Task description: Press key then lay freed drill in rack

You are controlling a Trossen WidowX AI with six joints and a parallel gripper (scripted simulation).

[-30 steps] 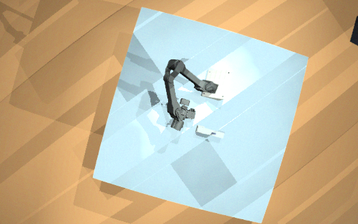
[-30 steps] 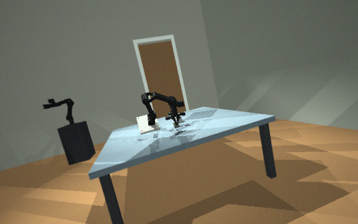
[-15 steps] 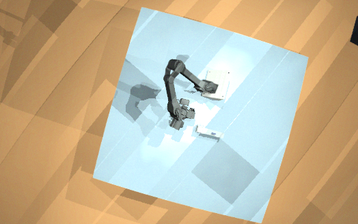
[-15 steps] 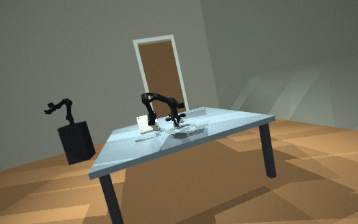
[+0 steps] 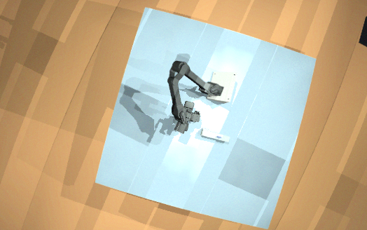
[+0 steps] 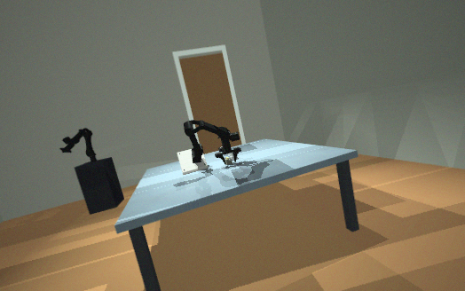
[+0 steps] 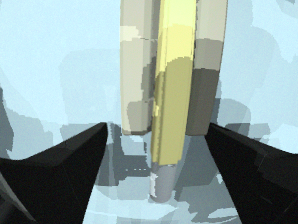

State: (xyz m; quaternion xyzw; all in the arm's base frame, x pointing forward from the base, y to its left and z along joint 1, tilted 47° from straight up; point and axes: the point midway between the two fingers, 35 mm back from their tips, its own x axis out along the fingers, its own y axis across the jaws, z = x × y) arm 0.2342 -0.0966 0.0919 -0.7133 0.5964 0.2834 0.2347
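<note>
Now: the drill 4 cm to the left of my gripper tip and 3 cm above it. From my gripper tip the other things lie so: pale grey holder block (22 cm to the left, 5 cm ahead, 3 cm above); dark stub (25 cm to the left, 5 cm ahead, 4 cm above).
</note>
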